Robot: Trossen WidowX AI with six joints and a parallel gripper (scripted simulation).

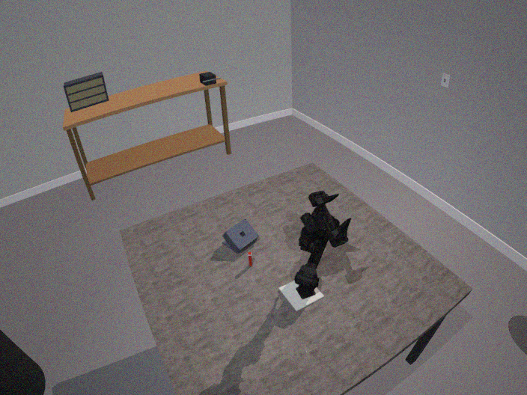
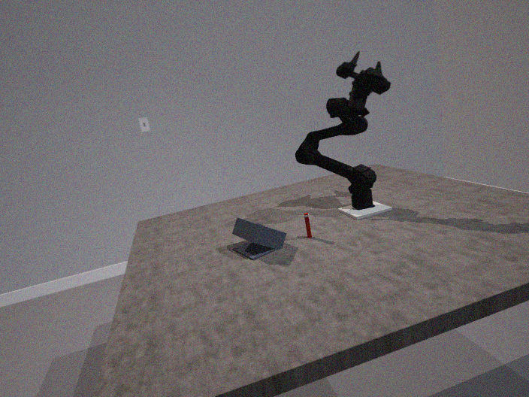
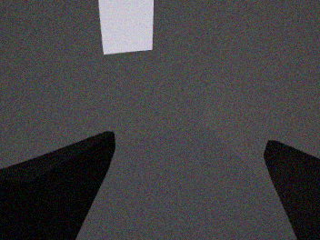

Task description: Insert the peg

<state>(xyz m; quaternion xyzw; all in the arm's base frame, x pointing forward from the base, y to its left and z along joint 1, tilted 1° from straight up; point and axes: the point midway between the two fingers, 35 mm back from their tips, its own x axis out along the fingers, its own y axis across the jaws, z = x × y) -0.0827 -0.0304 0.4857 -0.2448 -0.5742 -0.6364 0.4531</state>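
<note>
The red peg lies 470 mm below my gripper tip, 350 mm ahead of it and 210 mm to the left of it. Also, from my gripper tip: grey sloped panel (510 mm ahead, 480 mm below, 200 mm to the left).
</note>
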